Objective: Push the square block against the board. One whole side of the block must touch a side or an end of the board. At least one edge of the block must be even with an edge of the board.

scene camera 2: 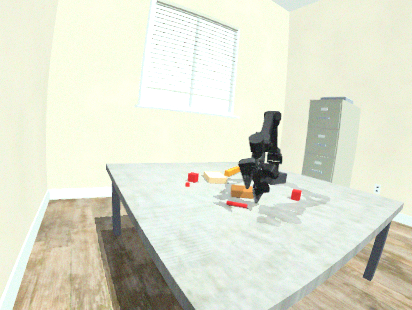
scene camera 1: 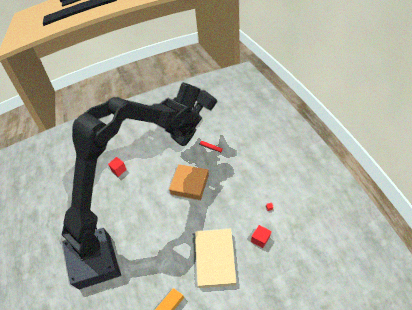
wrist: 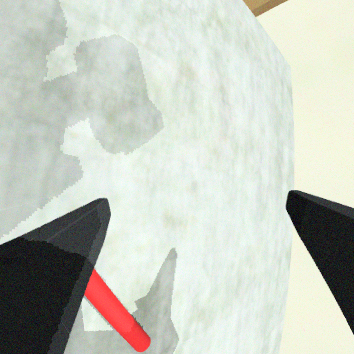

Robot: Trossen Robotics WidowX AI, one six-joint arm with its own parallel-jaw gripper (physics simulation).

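Where they show: gripper, between the fingertips: (scene camera 2: 251, 196) (scene camera 1: 202, 118) (wrist: 198, 202); arm's base, origin of its link: (scene camera 1: 88, 248).
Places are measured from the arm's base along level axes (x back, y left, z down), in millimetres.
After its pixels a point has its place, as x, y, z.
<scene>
The orange-brown square block (scene camera 1: 189, 183) @(-340, 124, 27) (scene camera 2: 241, 191) @(-375, 175, 29) lies flat on the table, partly in the arm's shadow. The pale yellow board (scene camera 1: 215, 257) @(-328, -128, 27) (scene camera 2: 215, 177) @(-363, -62, 27) lies flat, apart from the block, nearer the bottom of scene view 1. My gripper (scene camera 1: 196, 119) @(-461, 336, -10) (scene camera 2: 252, 192) @(-461, 336, -10) (wrist: 198, 202) @(-461, 336, -10) is open and empty. It hangs above the table, up from the block in scene view 1. In scene view 2 a finger covers the block's right end. The wrist view shows neither block nor board.
A red rod (scene camera 1: 211, 146) @(-457, 251, 44) (scene camera 2: 237, 204) @(-459, 262, 47) (wrist: 117, 312) @(-455, 260, 42) lies near the block, below the gripper. One red cube (scene camera 1: 117, 166) @(-136, 270, 16) (scene camera 2: 296, 195) @(-147, 299, 33) is left of the block in scene view 1. Another red cube (scene camera 1: 261, 236) @(-462, -123, 16) (scene camera 2: 193, 177) @(-475, -94, 30), a tiny red cube (scene camera 1: 269, 206) @(-531, -36, 40) (scene camera 2: 187, 184) @(-538, -27, 45) and an orange bar (scene camera 1: 170, 300) @(-179, -203, 25) (scene camera 2: 232, 171) @(-150, -204, 33) lie around the board.
</scene>
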